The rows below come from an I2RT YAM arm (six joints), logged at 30 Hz.
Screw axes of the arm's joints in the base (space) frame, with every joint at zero. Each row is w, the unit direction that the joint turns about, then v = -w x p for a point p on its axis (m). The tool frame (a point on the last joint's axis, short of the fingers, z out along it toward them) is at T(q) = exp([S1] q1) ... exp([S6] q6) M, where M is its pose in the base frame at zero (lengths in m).
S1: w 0 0 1 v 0.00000 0.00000 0.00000
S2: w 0 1 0 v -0.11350 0.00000 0.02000
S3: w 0 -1 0 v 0.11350 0.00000 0.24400
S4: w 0 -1 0 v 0.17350 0.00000 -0.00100
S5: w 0 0 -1 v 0.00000 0.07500 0.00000
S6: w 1 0 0 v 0.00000 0.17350 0.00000
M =
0 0 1 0.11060
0 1 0 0.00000
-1 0 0 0.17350
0 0 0 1
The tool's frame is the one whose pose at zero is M.
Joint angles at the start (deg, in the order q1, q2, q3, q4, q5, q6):
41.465 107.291 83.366 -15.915 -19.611 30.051
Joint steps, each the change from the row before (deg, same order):
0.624 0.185 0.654 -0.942 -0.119 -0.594
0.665 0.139 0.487 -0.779 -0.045 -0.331
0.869 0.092 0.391 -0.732 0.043 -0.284
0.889 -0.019 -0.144 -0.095 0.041 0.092
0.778 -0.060 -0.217 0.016 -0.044 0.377
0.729 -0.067 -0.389 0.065 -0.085 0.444
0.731 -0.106 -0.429 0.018 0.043 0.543
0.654 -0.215 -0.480 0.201 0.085 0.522
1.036 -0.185 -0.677 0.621 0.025 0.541
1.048 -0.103 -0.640 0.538 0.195 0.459
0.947 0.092 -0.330 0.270 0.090 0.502
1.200 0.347 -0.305 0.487 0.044 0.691
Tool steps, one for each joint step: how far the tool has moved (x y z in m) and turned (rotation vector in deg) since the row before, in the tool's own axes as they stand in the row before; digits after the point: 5 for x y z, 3 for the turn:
0.00133 0.00455 0.00123 -0.230 0.800 -0.813
0.00182 0.00453 0.00138 -0.210 0.750 -0.592
0.00277 0.00564 0.00176 -0.246 0.822 -0.674
0.00395 0.00495 0.00228 -0.353 0.657 -0.386
0.00363 0.00431 0.00193 -0.399 0.573 -0.060
0.00417 0.00348 0.00215 -0.348 0.663 0.075
0.00433 0.00334 0.00200 -0.207 0.642 0.187
0.00376 0.00320 0.00127 -0.239 0.383 0.131
0.00552 0.00505 0.00273 -0.579 0.480 -0.156
0.00570 0.00471 0.00315 -0.374 0.505 -0.203
0.00485 0.00425 0.00341 -0.331 0.626 -0.046
0.00598 0.00507 0.00544 -0.482 0.812 -0.016

